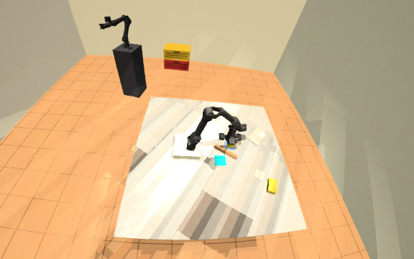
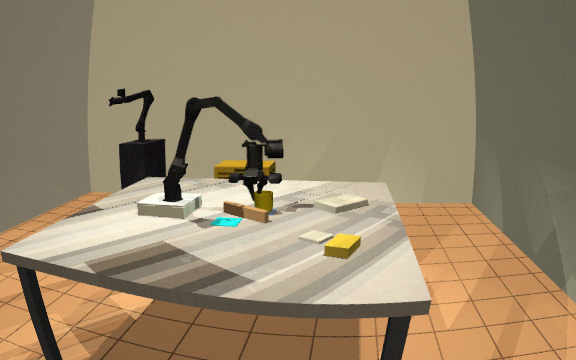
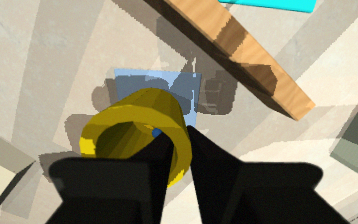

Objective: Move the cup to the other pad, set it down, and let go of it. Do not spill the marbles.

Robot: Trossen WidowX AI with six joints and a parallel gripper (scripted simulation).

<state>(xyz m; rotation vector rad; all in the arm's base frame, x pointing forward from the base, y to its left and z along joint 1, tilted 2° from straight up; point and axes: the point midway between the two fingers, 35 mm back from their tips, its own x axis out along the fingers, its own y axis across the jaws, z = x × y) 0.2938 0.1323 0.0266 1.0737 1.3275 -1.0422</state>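
Now: gripper tip 2 cm short of the light blue pad and 5 cm above it. The rest, counted from my gripper tip: brown wooden block 1 cm behind, 8 cm to the right, 3 cm below; then yellow cup 2 cm ahead, 1 cm to the left; then cyan pad 4 cm behind, 17 cm to the right, 5 cm below.
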